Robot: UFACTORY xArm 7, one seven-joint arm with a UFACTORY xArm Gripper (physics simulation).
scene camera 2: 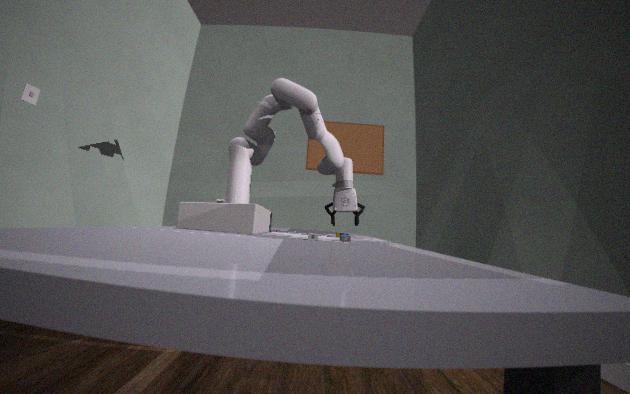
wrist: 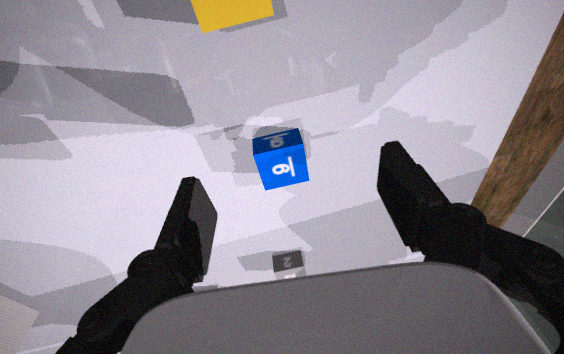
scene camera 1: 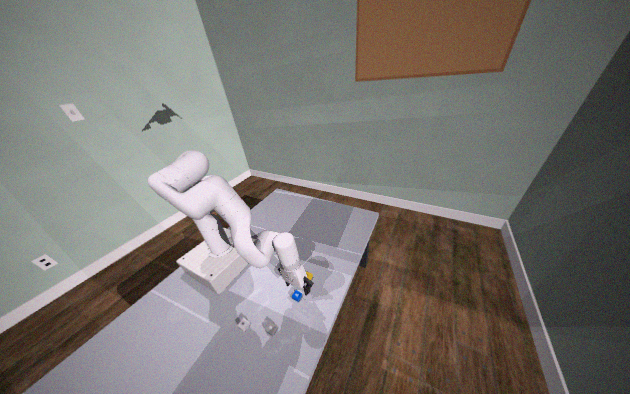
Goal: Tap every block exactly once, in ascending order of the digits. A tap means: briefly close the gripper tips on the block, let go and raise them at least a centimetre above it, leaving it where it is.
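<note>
My gripper (scene camera 1: 299, 288) (scene camera 2: 345, 224) (wrist: 291, 180) is open and empty, pointing down above the table. The blue block (scene camera 1: 297, 296) (scene camera 2: 344, 234) (wrist: 281, 167) lies below and between the spread fingers in the wrist view; its underlined digit looks like a 6. The yellow block (scene camera 1: 309, 275) (scene camera 2: 338, 234) (wrist: 235, 14) is beyond it, cut by the wrist view's top edge, its digit hidden. The grey block (scene camera 1: 270, 326) (scene camera 2: 345, 239) (wrist: 287, 261) shows a 2 and is partly hidden by the gripper body in the wrist view. The white block (scene camera 1: 242, 323) (scene camera 2: 313, 237) does not show there.
The blocks rest on the grey table (scene camera 1: 120, 330) (scene camera 2: 150, 285), near its long edge beside the wooden floor (scene camera 1: 425, 300). The arm's pale base box (scene camera 1: 207, 275) (scene camera 2: 217, 217) stands on the table's other side. Shadows and reflections cross the table top.
</note>
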